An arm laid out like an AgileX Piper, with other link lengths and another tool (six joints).
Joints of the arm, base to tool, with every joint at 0 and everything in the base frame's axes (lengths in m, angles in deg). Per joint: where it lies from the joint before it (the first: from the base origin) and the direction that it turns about. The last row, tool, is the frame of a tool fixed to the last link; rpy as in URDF.
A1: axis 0 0 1 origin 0 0 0.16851
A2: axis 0 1 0 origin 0 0 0
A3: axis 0 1 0 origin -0.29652 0 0.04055
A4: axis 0.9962 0 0.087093 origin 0.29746 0 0.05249
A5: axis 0 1 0 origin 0 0 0
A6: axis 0.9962 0 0.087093 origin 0.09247 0 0.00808
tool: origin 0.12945 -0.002 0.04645 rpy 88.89 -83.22 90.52
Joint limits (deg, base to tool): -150..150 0..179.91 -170..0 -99.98..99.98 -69.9..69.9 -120..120
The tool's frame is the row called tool.
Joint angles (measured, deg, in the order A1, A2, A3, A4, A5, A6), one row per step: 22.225, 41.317, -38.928, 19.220, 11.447, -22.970; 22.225, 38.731, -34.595, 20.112, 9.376, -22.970; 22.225, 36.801, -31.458, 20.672, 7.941, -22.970; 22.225, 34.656, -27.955, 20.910, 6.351, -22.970; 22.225, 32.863, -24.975, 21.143, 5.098, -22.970; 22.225, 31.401, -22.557, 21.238, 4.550, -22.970; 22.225, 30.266, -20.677, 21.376, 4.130, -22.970; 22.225, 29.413, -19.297, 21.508, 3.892, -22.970
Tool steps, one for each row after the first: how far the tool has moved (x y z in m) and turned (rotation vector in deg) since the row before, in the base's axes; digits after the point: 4 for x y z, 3 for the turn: -0.0071, -0.0058, -0.0172, 0.922, 0.157, -0.670; -0.0053, -0.0043, -0.0127, 0.573, 0.085, -0.497; -0.0057, -0.0048, -0.0147, 0.260, -0.033, -0.569; -0.0047, -0.0039, -0.0133, 0.192, 0.097, -0.459; -0.0040, -0.0025, -0.0127, -0.091, 0.443, -0.203; -0.0031, -0.0020, -0.0100, -0.017, 0.375, -0.162; -0.0024, -0.0014, -0.0075, -0.001, 0.330, -0.098
